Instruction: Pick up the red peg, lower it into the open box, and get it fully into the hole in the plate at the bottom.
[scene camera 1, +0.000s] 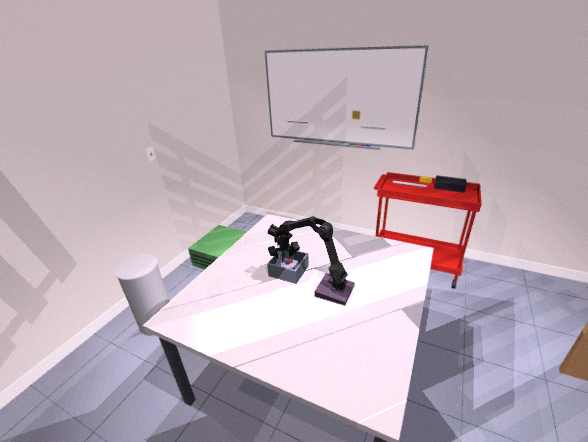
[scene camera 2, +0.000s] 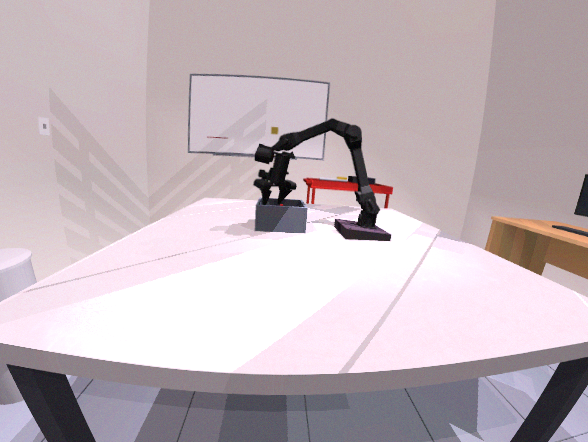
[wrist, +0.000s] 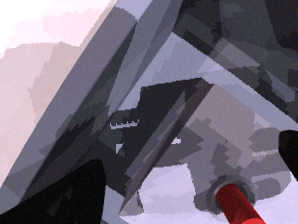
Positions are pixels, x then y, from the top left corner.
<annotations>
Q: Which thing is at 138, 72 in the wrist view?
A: A grey box.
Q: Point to a grey plate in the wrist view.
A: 216, 140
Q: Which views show the grey box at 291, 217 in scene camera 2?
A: Scene camera 1, scene camera 2 and the wrist view: all of them.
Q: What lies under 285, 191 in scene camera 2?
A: My gripper.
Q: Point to my gripper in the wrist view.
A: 192, 156
</annotations>
